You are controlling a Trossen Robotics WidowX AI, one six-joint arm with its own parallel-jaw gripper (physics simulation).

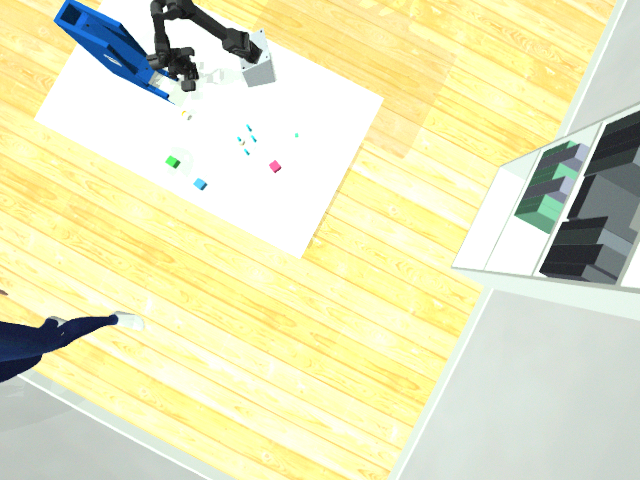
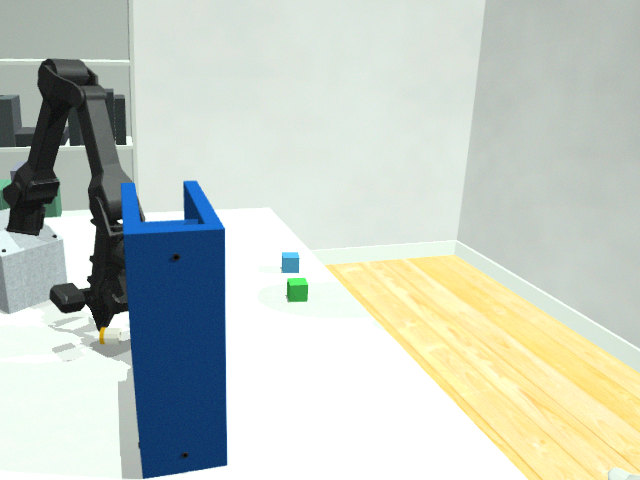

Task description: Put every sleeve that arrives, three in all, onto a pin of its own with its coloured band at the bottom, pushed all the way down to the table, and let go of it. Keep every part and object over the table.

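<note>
A white sleeve (image 1: pixel 187 114) (image 2: pixel 114 335) with a yellow band at one end lies on its side on the white table (image 1: pixel 294 205) (image 2: pixel 328 390), near the foot of the blue chute (image 1: pixel 113 50) (image 2: pixel 175 333). My gripper (image 1: pixel 188 87) (image 2: pixel 101 325) is shut and points down, its fingertips right by the sleeve's banded end. Several small teal pins (image 1: pixel 248 127) stand in a cluster near the table's middle, and one more pin (image 1: pixel 296 134) stands apart to the right. A tiny brownish thing (image 1: pixel 242 142) sits within the cluster, too small to make out.
A green cube (image 1: pixel 172 162) (image 2: pixel 297 290), a blue cube (image 1: pixel 200 184) (image 2: pixel 290 262) and a pink cube (image 1: pixel 274 166) lie on the table. The arm's grey base block (image 1: pixel 260 72) stands at the table's far edge. Wooden floor surrounds the table.
</note>
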